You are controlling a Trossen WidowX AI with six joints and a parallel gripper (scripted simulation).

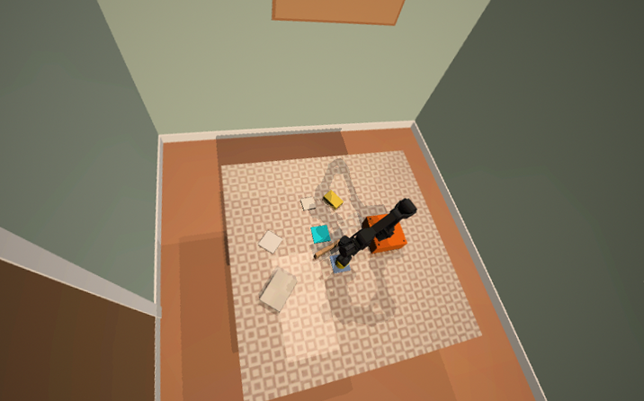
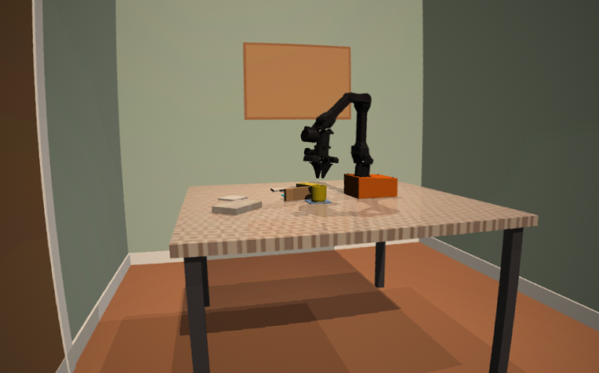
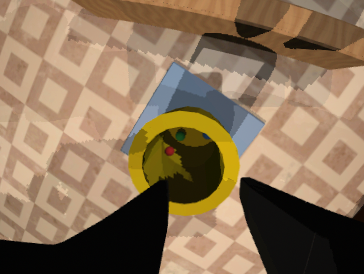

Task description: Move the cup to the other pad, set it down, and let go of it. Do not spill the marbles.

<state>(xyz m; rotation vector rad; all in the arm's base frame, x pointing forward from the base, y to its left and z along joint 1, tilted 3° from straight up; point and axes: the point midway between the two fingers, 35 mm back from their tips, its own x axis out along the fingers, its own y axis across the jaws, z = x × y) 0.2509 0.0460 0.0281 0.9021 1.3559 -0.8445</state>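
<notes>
Right now the yellow cup is 70 mm below my gripper tip, 10 mm to the left of it and 10 mm ahead of it. From my gripper tip the other things lie so: grey slab (390 mm ahead, 90 mm below, 30 mm to the left); then wooden stick (100 mm to the right, 90 mm below, 30 mm ahead); then cyan block (200 mm to the right, 110 mm below, 50 mm ahead).
</notes>
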